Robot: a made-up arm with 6 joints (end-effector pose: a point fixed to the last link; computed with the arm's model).
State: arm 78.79 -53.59 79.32 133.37 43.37 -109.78
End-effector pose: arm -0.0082 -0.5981 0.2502 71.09 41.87 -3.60
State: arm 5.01 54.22 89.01 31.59 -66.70 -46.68
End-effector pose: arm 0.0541 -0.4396 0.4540 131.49 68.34 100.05
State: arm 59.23 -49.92 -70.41 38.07 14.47 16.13
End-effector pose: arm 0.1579 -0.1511 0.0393 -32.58 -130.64 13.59
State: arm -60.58 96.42 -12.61 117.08 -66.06 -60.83
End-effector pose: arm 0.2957 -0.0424 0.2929 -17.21 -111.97 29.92
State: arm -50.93 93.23 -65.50 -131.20 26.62 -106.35
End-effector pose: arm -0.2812 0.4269 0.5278 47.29 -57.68 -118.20
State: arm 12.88 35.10 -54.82 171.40 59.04 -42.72
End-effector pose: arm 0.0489 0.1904 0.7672 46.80 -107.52 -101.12
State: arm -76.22 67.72 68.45 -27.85 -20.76 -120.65
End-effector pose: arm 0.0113 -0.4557 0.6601 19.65 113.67 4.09
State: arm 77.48 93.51 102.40 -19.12 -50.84 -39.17
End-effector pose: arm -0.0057 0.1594 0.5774 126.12 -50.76 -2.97
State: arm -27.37 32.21 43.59 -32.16 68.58 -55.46
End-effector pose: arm -0.0432 -0.4915 0.7492 -39.14 -88.21 119.43
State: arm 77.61 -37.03 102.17 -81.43 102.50 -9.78
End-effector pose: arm -0.0435 -0.1047 0.8879 12.24 -32.96 -21.01
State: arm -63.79 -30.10 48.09 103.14 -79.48 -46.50
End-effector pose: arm 0.3307 0.2831 0.4365 34.34 -26.67 -43.90
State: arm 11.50 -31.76 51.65 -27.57 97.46 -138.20
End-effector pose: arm -0.2589 -0.3209 0.3112 63.55 -112.44 -46.08
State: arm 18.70 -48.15 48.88 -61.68 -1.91 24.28
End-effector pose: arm -0.3023 -0.4480 0.4515 -36.63 26.58 63.82
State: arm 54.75 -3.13 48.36 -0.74 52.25 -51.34
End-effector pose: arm -0.3254 -0.1454 0.3781 -72.75 -71.67 9.34
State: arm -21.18 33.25 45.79 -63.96 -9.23 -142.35
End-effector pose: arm -0.1480 -0.3222 0.8958 -71.24 -152.76 52.81
